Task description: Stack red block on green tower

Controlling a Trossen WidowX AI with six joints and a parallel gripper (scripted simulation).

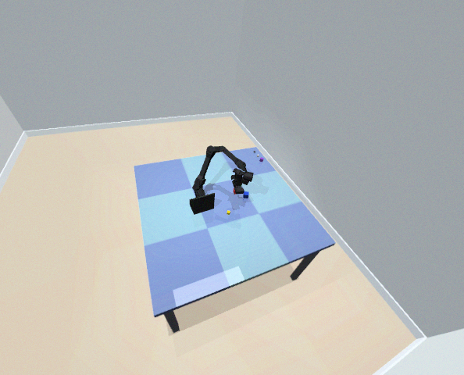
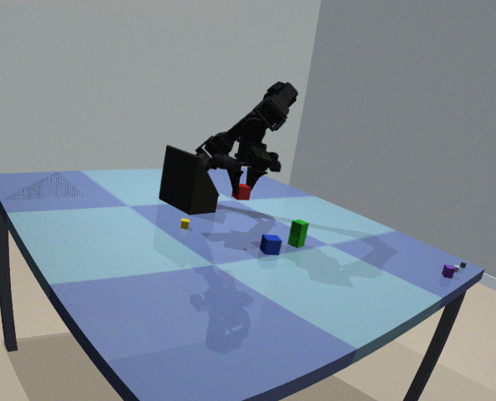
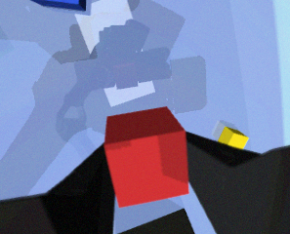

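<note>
My gripper tip is now 12 cm short of the blue block, 1 cm to the right of it and 10 cm above it. The rest, counted from my gripper tip: small yellow block (11 cm behind, 9 cm to the right, 11 cm below); red block (1 cm above); purple block (55 cm ahead, 38 cm to the left, 10 cm below).
</note>
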